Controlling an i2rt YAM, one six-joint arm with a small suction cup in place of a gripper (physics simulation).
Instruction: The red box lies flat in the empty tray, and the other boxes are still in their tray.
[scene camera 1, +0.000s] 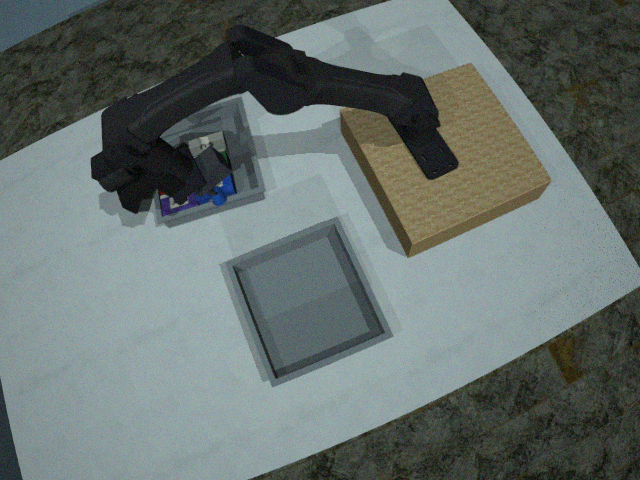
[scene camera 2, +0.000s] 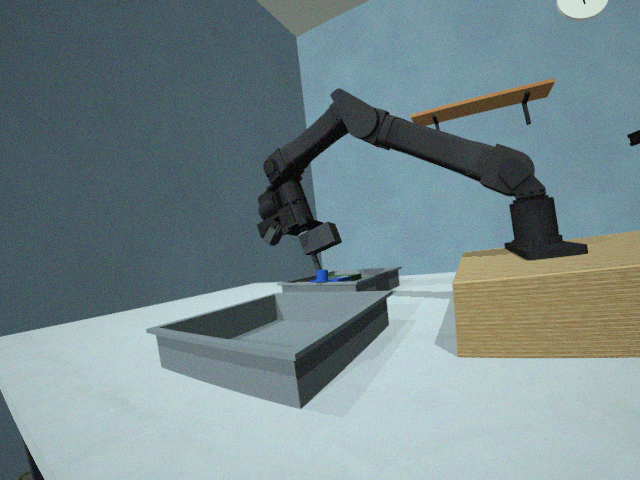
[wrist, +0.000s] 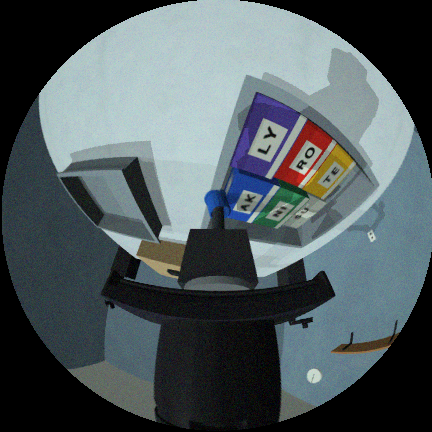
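Observation:
Through scene camera 1 I can see my suction cup (scene camera 1: 219, 199) and a grey tray (scene camera 1: 230, 117). In scene camera 2 there is another grey tray (scene camera 2: 285, 348), resting on the table, and my suction cup (scene camera 2: 322, 275) is there too. The wrist view, for its part, has my suction cup (wrist: 211, 200).

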